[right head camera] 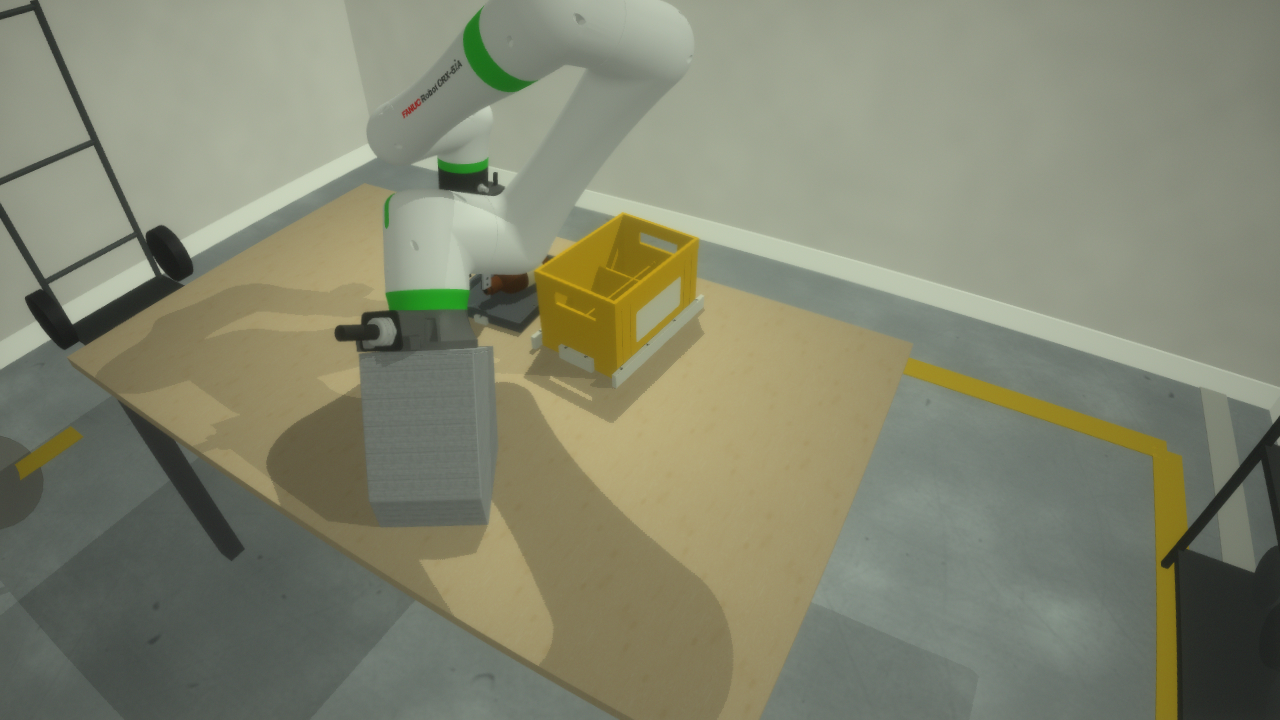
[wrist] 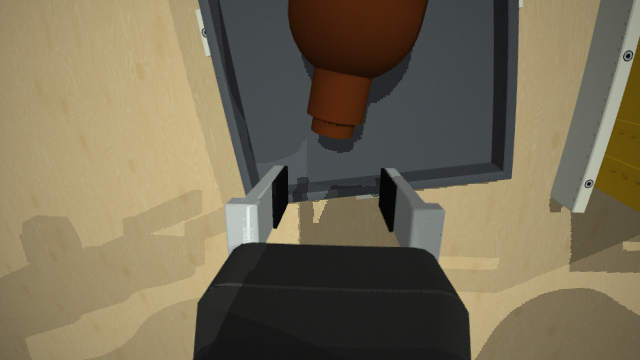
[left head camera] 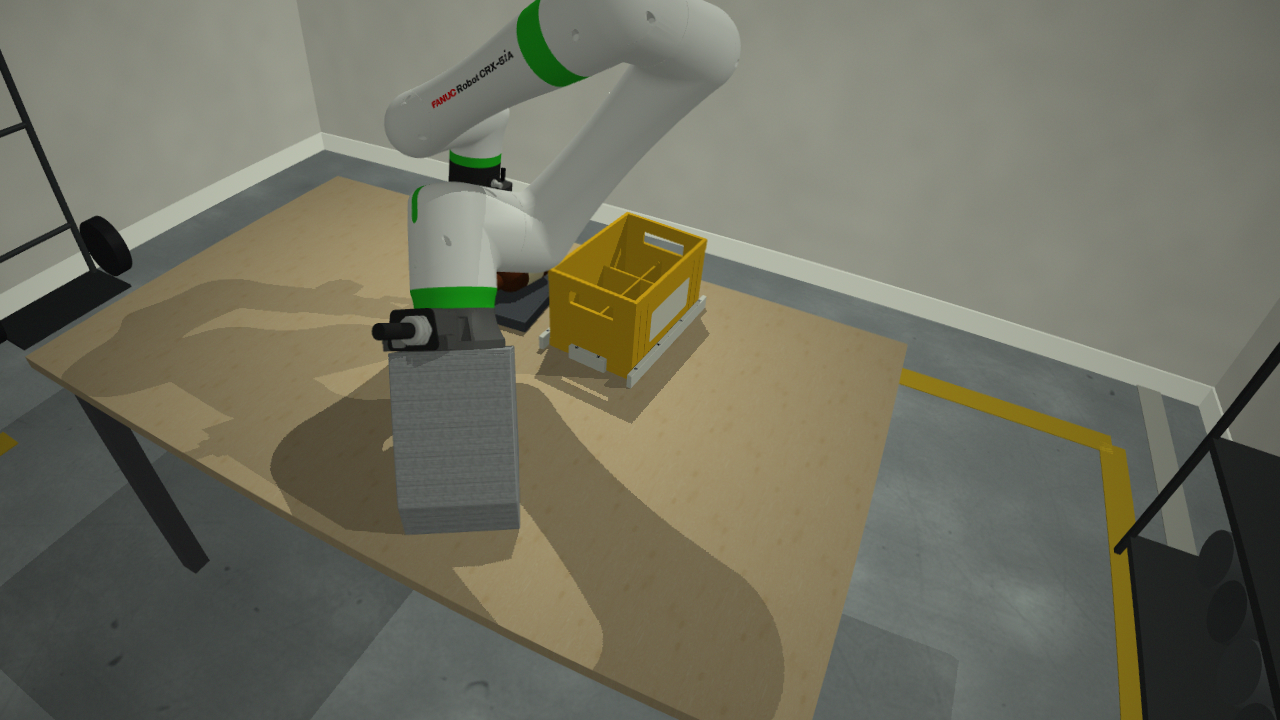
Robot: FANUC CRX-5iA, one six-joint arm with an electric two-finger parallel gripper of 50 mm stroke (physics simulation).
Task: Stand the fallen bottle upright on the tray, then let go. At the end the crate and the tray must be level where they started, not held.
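Seen in the pictures: gripper, fingertip midpoint: [right head camera: 476, 282] [wrist: 333, 186]; arm's base, link origin: [right head camera: 430, 349] [left head camera: 456, 349].
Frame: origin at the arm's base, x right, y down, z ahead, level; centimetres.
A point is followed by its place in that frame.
Note:
The brown bottle [left head camera: 512, 281] @(x -15.6, y 13.8, z 36.3 cm) [right head camera: 510, 283] @(x -15.8, y 13.9, z 36.1 cm) [wrist: 355, 35] @(x -18.2, y 11.1, z 37.5 cm) lies on its side on the dark grey tray [left head camera: 520, 320] @(x -8.4, y 16.1, z 28.4 cm) [right head camera: 512, 320] @(x -9.1, y 16.1, z 28.3 cm) [wrist: 440, 125] @(x -12.0, y 18.1, z 31.7 cm). In the wrist view its neck and mouth point down toward my gripper [wrist: 334, 200] @(x -19.5, y 11.3, z 29.9 cm), and its body runs out of the top of the view. My gripper is open and empty. Its fingertips show over the tray's near edge, short of the bottle's mouth. The arm hides the fingers in the left head view and part of the bottle and tray in both head views. The yellow crate [left head camera: 590, 313] @(x 8.2, y 7.1, z 26.9 cm) [right head camera: 577, 313] @(x 8.7, y 6.8, z 27.0 cm) [wrist: 625, 162] @(x -0.8, y 14.1, z 30.0 cm) stands level beside the tray.
Light rails [left head camera: 666, 344] @(x 19.3, y 17.1, z 37.7 cm) [right head camera: 657, 344] @(x 19.3, y 17.1, z 37.7 cm) [wrist: 600, 120] run along the crate's base. A grey ribbed block [left head camera: 456, 429] @(x 8.0, y 3.6, z -10.8 cm) [right head camera: 425, 429] @(x 8.4, y 3.9, z -10.8 cm) stands in front of the arm in the head views. The wooden table [left head camera: 760, 429] @(x 43.0, y 18.7, z 26.4 cm) [right head camera: 742, 429] @(x 42.8, y 18.6, z 26.7 cm) carries everything. A hand truck [left head camera: 40, 152] [right head camera: 93, 143] stands behind at left.

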